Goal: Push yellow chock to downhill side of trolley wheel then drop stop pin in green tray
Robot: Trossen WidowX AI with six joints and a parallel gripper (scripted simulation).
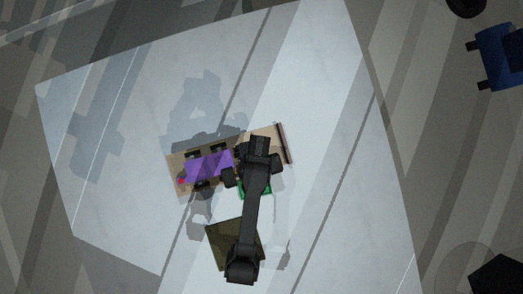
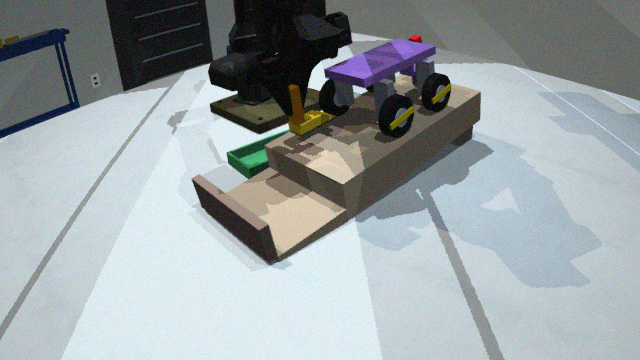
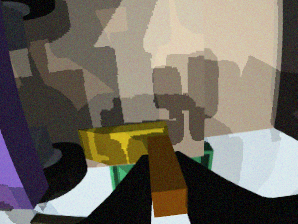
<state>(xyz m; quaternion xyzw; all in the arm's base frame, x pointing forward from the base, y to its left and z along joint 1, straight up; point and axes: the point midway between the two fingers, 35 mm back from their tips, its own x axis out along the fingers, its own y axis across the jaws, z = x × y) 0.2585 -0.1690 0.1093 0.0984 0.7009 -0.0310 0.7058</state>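
The yellow chock is 2 cm to the left of my gripper tip, 1 cm below it and 1 cm ahead of it. From my gripper tip the other things lie so: green tray: 10 cm below, 7 cm behind, 2 cm to the left; tan ramp: 11 cm to the left, 7 cm ahead, 5 cm below; purple-decked trolley: 11 cm to the left, 7 cm ahead, 2 cm above.
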